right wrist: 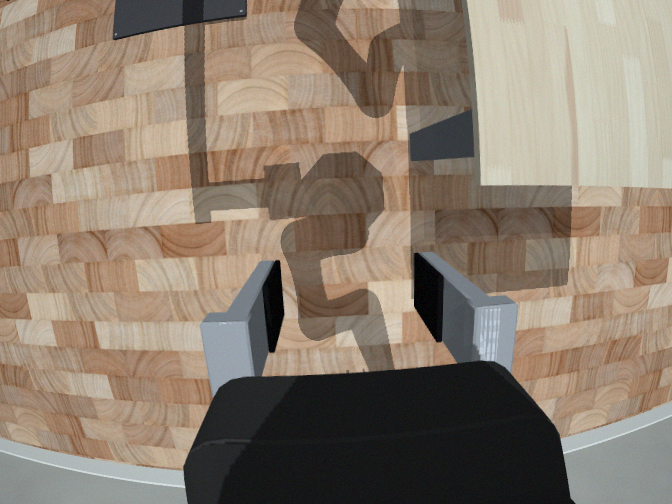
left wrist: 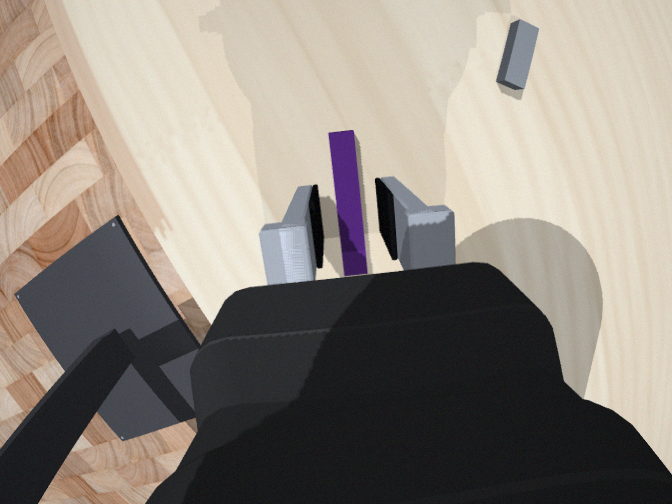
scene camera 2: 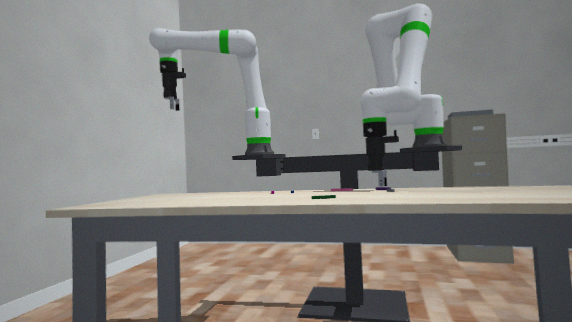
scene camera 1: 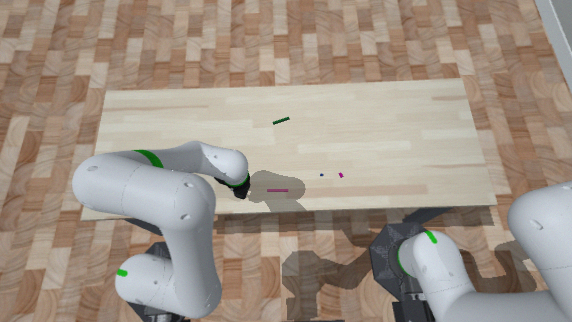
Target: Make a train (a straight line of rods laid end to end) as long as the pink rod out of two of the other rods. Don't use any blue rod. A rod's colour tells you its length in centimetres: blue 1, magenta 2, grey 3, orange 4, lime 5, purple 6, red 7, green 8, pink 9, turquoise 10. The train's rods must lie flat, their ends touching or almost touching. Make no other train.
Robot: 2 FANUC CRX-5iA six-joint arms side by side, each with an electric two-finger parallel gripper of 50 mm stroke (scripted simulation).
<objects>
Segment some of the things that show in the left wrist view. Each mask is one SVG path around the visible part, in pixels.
My left gripper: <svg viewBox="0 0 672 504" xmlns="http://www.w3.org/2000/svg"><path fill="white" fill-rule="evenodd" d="M145 503L672 504L672 474L631 423L609 408L590 400L582 399L564 382L553 327L546 315L499 269L488 263L469 262L456 264L454 212L446 205L427 206L398 179L390 176L375 178L379 231L391 259L398 259L403 271L316 280L317 268L323 268L324 232L317 184L313 186L298 186L282 222L264 224L259 232L259 240L267 285L248 287L235 291L222 304L190 368L198 432L176 471L156 487Z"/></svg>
A purple rod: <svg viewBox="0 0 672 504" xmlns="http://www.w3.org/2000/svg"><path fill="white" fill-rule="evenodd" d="M329 132L328 136L344 276L368 274L354 130Z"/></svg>
</objects>
